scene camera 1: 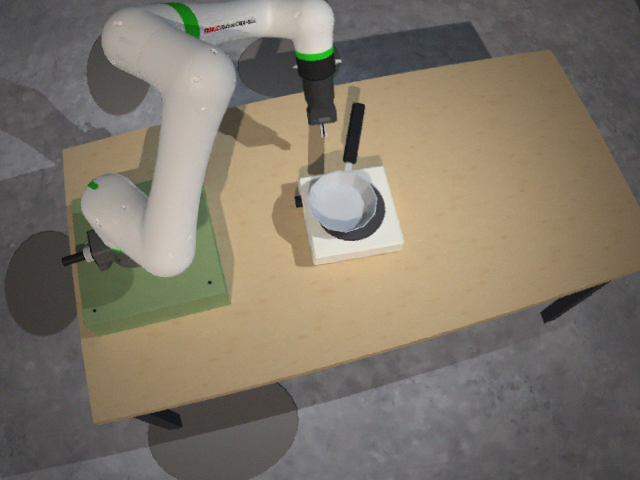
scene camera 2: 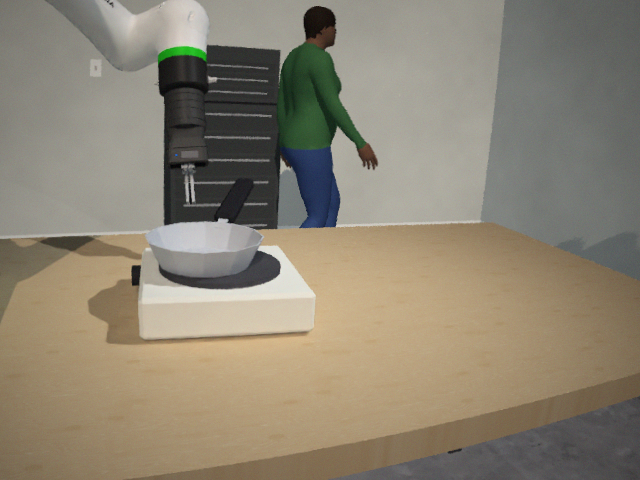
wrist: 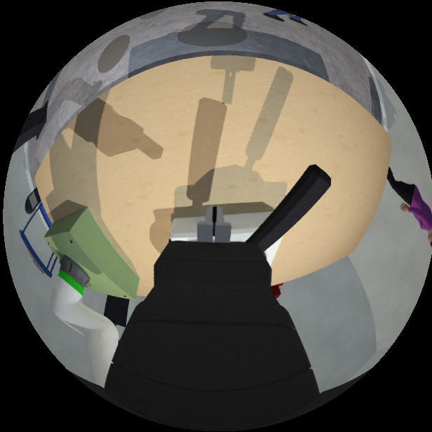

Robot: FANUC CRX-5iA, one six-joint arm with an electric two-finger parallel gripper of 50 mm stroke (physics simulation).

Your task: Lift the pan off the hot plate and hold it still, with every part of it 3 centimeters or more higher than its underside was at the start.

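Frame: origin at the arm's base, x ahead, y left, z up, level; centimetres.
Where they show: gripper, fingertip midpoint: (scene camera 1: 323,134) (scene camera 2: 190,202).
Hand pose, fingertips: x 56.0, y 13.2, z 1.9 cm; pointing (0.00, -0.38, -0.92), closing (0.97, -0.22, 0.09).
Observation:
Things, the pixels of their centre, and the offset from my fingertips. Level surfaces: height alone.
- light grey pan, body centre: (scene camera 2: 221,220) (scene camera 1: 348,166) dx +2.9, dy -11.3, dz -0.7 cm
- white hot plate, body centre: (scene camera 2: 214,285) (scene camera 1: 346,214) dx -0.6, dy -20.6, dz -8.6 cm
- wooden table, surface height: dz -12.3 cm
- hot plate's black knob, body centre: (scene camera 2: 137,275) (scene camera 1: 298,201) dx -11.6, dy -12.9, dz -8.8 cm
A light grey pan (scene camera 1: 343,200) (scene camera 2: 204,250) rests on the dark round plate of the white hot plate (scene camera 1: 356,251) (scene camera 2: 227,316), off-centre toward the knob side. Its black handle (scene camera 1: 354,133) (scene camera 2: 234,199) (wrist: 292,207) points toward the table's back edge and slants upward. My gripper (scene camera 1: 324,135) (scene camera 2: 190,202) (wrist: 214,215) is shut and empty. It stands beside the handle on the knob side, apart from it, with its fingertips pointing down. In the wrist view the handle passes to the right of the fingers, and the gripper body hides the pan's bowl.
The wooden table (scene camera 1: 465,206) (scene camera 2: 413,335) carries the hot plate and the green base block (scene camera 1: 155,294) (wrist: 95,255) of the arm at the left. The hot plate's black knob (scene camera 1: 298,201) (scene camera 2: 135,275) sticks out on its left side. A person (scene camera 2: 310,103) and a dark drawer cabinet (scene camera 2: 242,124) stand behind the table.

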